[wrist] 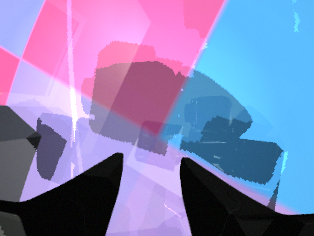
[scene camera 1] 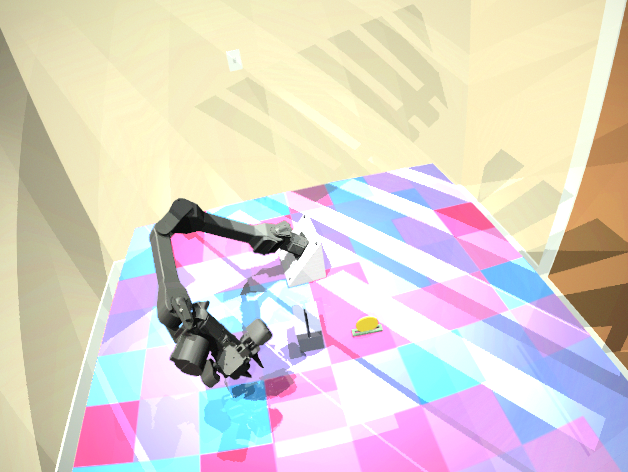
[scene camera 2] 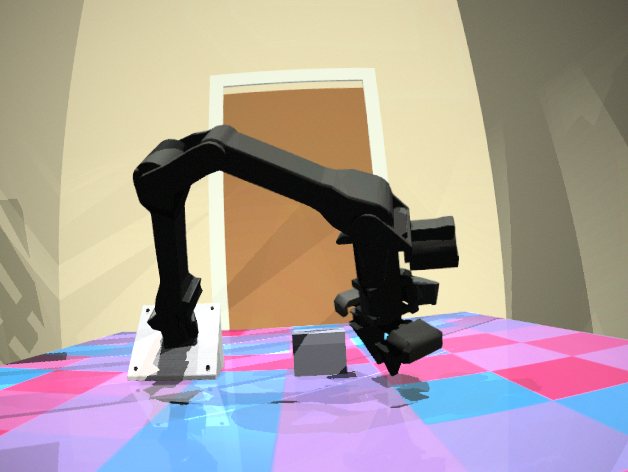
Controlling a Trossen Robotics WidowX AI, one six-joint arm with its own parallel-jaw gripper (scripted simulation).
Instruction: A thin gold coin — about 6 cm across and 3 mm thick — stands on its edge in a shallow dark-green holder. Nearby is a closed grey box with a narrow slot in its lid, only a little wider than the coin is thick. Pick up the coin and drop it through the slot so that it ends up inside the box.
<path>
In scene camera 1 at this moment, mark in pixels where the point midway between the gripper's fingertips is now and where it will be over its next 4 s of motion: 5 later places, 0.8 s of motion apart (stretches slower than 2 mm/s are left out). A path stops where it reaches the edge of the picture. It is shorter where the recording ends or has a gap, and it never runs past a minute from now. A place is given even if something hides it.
The gripper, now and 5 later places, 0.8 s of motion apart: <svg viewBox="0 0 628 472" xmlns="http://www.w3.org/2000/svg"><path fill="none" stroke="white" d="M257 371L363 300L367 313L368 323L367 328L367 323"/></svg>
</path>
